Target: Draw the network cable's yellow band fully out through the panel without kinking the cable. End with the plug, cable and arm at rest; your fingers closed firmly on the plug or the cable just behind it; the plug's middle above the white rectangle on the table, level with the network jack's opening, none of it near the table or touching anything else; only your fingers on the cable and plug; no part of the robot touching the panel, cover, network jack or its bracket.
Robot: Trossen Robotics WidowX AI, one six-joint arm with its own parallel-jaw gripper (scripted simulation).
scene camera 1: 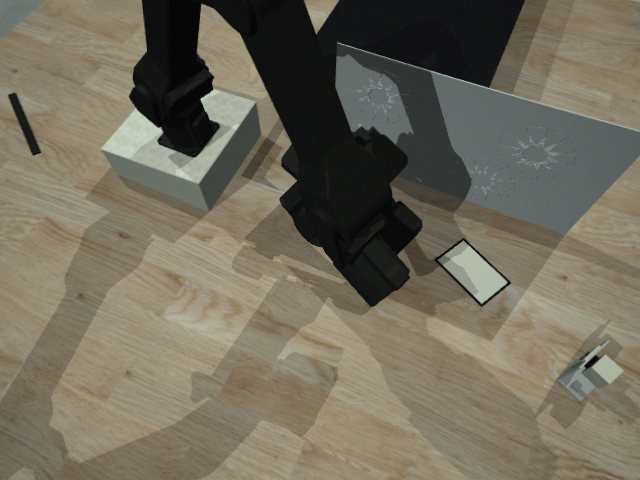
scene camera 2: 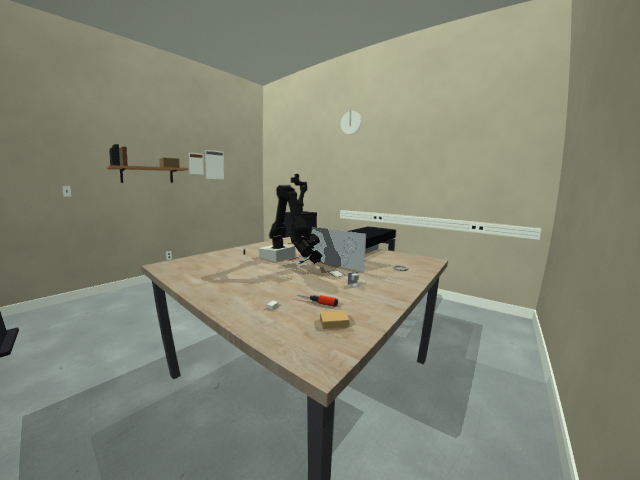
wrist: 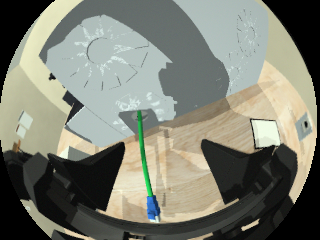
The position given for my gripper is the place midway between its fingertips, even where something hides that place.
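Scene camera 1 shows my gripper (scene camera 1: pixel 365 179) together with a white rectangle (scene camera 1: pixel 471 270). In the wrist view, the gripper (wrist: pixel 163 145) appears as well.
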